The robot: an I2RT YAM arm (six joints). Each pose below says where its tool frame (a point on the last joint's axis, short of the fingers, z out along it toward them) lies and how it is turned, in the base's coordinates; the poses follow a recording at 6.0 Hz.
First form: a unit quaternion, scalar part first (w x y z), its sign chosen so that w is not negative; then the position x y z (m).
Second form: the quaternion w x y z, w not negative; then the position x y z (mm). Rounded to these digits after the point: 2 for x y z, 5 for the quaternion.
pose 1, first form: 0.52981 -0.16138 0.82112 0.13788 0.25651 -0.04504 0.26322
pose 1, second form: 0.52981 -0.16138 0.82112 0.13788 256.51 -45.04 263.22
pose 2, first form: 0.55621 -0.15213 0.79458 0.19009 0.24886 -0.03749 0.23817
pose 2, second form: 0.55621 -0.15213 0.79458 0.19009 248.86 -37.49 238.17
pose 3, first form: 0.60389 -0.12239 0.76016 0.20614 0.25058 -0.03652 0.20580
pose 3, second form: 0.60389 -0.12239 0.76016 0.20614 250.58 -36.52 205.80
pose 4, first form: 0.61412 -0.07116 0.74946 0.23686 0.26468 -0.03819 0.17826
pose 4, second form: 0.61412 -0.07116 0.74946 0.23686 264.68 -38.19 178.26
